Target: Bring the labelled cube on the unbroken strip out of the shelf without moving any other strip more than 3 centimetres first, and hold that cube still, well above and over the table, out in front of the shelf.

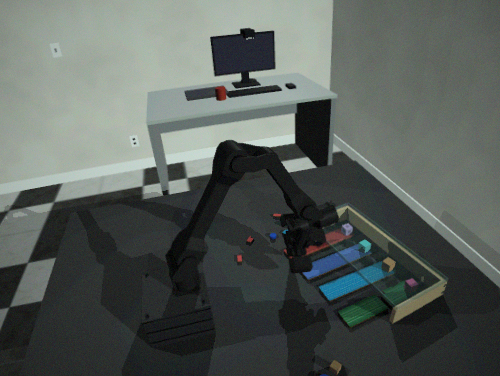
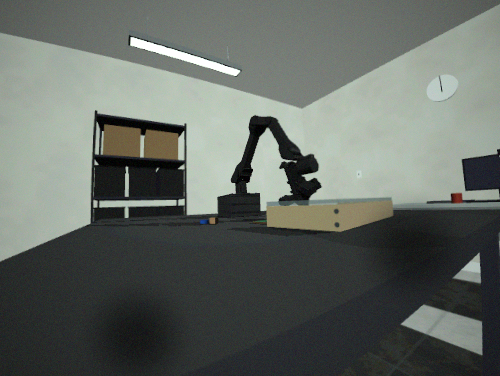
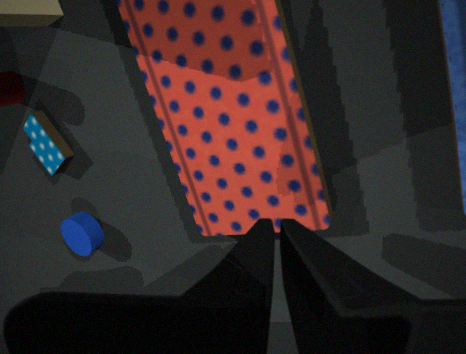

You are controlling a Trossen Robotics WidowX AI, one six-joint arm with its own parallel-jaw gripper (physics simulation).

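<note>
A low wooden shelf (image 1: 419,303) (image 2: 300,216) has a clear top. Four strips run out of its front: red with blue dots (image 1: 334,241) (image 3: 225,120), blue (image 1: 332,262) (image 3: 457,90), light blue (image 1: 352,283) and green (image 1: 363,311). Toward their far ends, under the clear top, sit a lavender cube (image 1: 347,229), a teal cube (image 1: 365,245), an orange cube (image 1: 389,264) and a magenta cube (image 1: 411,283). Labels and any breaks are too small to tell. My gripper (image 3: 275,231) is shut, its fingertips over the red strip's near end; no cube shows between them.
A blue disc (image 1: 273,236) (image 3: 82,234), a dotted light-blue piece (image 3: 45,145) and small red blocks (image 1: 250,240) (image 1: 239,258) lie left of the red strip. A tan block (image 1: 335,367) (image 2: 213,220) lies near the front. A desk (image 1: 185,112) stands behind.
</note>
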